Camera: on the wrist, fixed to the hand. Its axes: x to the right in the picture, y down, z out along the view.
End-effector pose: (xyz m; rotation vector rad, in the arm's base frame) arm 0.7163 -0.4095 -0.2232 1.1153 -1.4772 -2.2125
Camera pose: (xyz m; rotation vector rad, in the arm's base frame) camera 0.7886 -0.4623 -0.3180 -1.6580 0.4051 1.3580
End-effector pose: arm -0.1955 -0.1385 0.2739 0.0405 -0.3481 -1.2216
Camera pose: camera -0.2247 -0.2034 0.1646 0.6828 -0.3589 -2.6896
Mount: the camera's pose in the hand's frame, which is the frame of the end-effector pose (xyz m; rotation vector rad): 0.0251 -0.0728 -0.1052 0.2412 0.1009 -1.5606
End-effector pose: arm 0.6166 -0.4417 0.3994 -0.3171 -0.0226 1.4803
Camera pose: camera 0.7118 -0.4418 0.3103 -0.0912 -0.0047 -0.0865
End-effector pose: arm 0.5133 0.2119 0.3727 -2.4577 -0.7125 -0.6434
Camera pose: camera 0.4581 0.2144 0.4908 -1.2078 -2.4296 -1.0326
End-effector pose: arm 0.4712 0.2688 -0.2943 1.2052 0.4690 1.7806
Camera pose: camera 0.4103 0.3452 -0.3806 0.4923 1.2497 0.4145
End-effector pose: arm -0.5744 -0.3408 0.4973 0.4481 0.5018 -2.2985
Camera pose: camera -0.6259 -0.2575 0.4112 -0.1663 -0.4533 2.2719
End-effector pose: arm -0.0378 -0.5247 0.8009 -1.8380 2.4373 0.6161
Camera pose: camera 0.0445 -0.5984 0.8701 -2.7493 0.4481 0.0506
